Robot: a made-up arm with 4 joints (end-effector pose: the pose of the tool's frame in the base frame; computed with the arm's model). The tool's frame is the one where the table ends. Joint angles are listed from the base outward.
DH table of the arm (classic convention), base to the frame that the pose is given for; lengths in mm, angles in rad. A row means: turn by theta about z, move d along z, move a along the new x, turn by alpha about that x. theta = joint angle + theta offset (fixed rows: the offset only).
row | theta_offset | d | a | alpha
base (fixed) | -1.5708 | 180 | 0 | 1.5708
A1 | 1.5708 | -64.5 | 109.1 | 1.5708
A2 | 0 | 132.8 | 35 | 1.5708
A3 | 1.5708 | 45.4 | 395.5 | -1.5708
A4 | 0.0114 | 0 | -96.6 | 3.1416
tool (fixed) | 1.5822 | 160.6 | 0 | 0
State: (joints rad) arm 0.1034 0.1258 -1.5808 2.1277
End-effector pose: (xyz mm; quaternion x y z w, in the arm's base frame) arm 130.0 94.2 775.5 -0.3209 -0.6735 -0.6015 0.2857
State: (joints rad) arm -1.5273 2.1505 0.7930 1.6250
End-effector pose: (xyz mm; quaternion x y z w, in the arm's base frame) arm 102.8 -326.4 -335.5 -0.8959 0.2481 0.3550 0.0987
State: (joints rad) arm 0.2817 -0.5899 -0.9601 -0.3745
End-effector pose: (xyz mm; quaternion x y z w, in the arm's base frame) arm 283.5 -53.6 628.9 -0.4959 0.3730 0.2399 0.7466
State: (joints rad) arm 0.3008 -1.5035 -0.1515 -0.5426
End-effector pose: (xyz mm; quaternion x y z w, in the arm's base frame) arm 304.6 -360.3 426.7 0.0247 0.7000 0.1417 0.6995
